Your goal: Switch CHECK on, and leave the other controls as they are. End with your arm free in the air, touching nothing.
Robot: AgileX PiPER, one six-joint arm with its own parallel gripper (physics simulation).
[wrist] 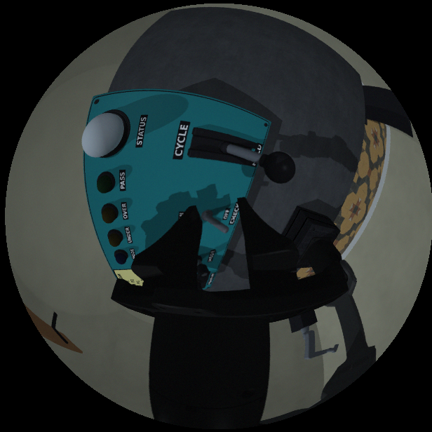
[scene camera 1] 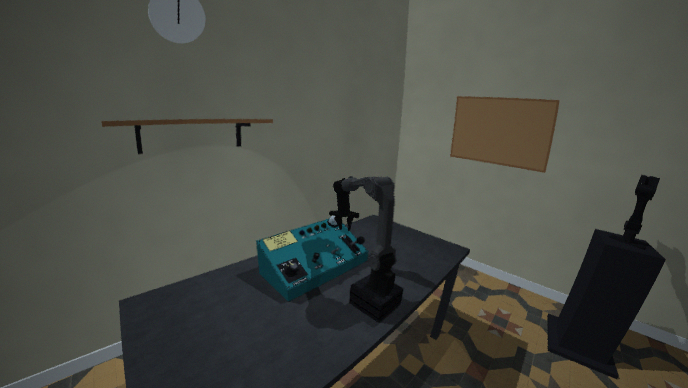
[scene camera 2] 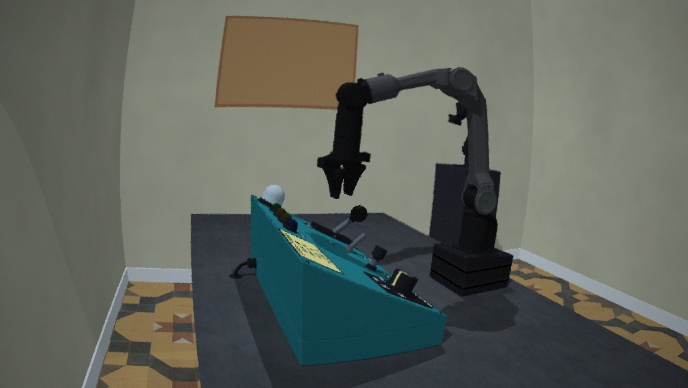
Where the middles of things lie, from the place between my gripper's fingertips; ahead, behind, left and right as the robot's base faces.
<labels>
Now: hand 12 cm to the right of the teal control panel point(scene camera 2: 333, 306), 10 cm above it and 9 cm short of it.
</labels>
